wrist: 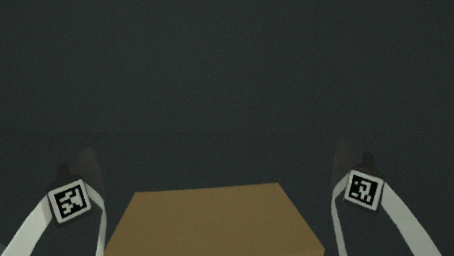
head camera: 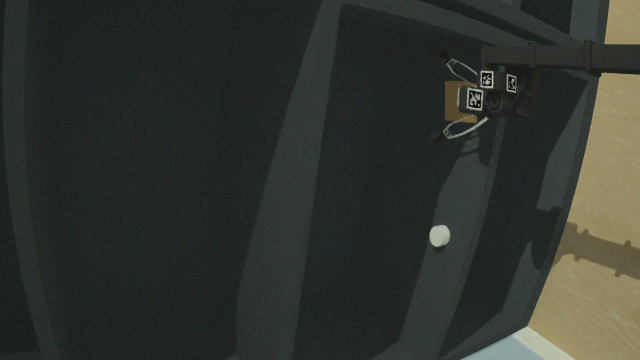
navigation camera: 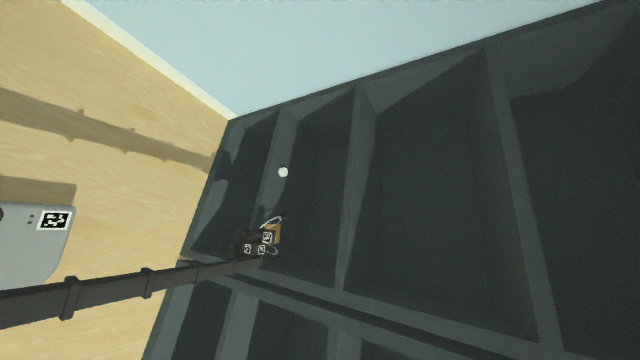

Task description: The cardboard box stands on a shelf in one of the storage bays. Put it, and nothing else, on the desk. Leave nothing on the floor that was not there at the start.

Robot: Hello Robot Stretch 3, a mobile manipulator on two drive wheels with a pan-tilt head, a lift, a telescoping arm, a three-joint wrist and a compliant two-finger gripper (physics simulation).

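Frame: origin at the robot's base, x ahead, y right, z down, level; centimetres.
Seen in the pictures: gripper, fingertip midpoint: (head camera: 434, 96) (navigation camera: 284, 235).
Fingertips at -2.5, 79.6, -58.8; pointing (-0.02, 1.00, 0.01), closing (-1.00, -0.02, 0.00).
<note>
A point is followed by its place in that frame, as x, y, z.
The cardboard box (head camera: 451, 103) @(-1.2, 74.1, -58.4) (navigation camera: 276, 233) @(-1.6, 73.9, -58.2) (wrist: 215, 220) is brown and stands in a dark storage bay, on the same shelf (head camera: 457, 190) @(18.7, 74.7, -53.4) (navigation camera: 273, 187) @(21.0, 73.1, -53.4) as a small white round object. In the wrist view its top shows at the bottom centre, and its near part is cut off by the frame edge. My gripper (head camera: 440, 96) @(-2.5, 79.6, -58.8) (navigation camera: 281, 236) @(-2.5, 79.6, -58.8) (wrist: 218, 161) @(-2.5, 79.6, -58.8) is open, with one finger on each side of the box and a gap on both sides. The gripper body hides part of the box in the head view. The desk does not show.
The white round object (head camera: 440, 235) @(29.7, 76.2, -55.8) (navigation camera: 283, 172) @(29.7, 76.7, -55.8) stands farther along the shelf, to one side of the gripper. An upright divider lies close beside the arm (head camera: 560, 56) @(-10.2, 38.3, -69.5) (navigation camera: 110, 286) @(-9.3, 16.0, -69.9). Other shelf boards (head camera: 295, 150) @(8.9, 67.1, -99.1) (navigation camera: 348, 190) @(17.6, 66.4, -97.6) lie above and below. A pale wall (navigation camera: 225, 50) @(78.5, 40.2, -45.8) stands beyond.
</note>
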